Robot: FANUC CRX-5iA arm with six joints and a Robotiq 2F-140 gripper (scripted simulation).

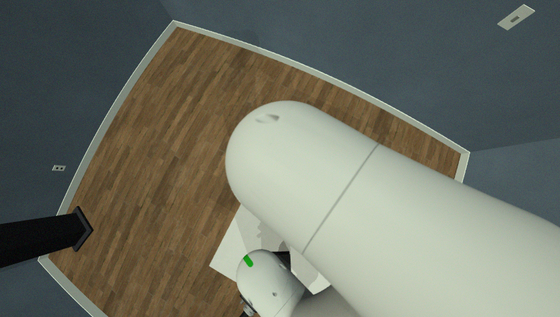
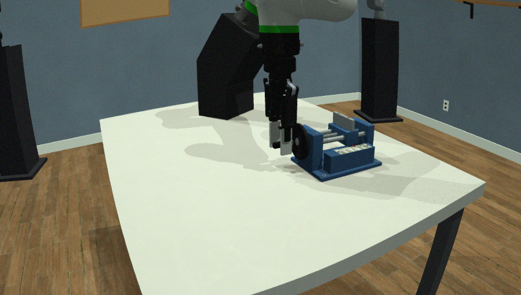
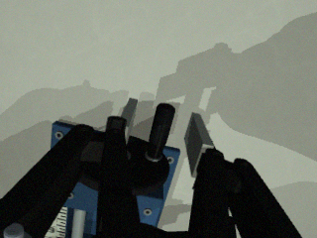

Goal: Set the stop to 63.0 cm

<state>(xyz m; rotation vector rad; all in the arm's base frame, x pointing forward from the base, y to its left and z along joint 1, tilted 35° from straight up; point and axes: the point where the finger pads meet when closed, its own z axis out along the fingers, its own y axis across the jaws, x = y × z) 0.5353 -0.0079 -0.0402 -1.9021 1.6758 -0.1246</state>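
The handwheel lies 20 mm to the left of my hand and 10 mm below it. From my hand the other things lie so: stop block: 170 mm to the left, 10 mm above.
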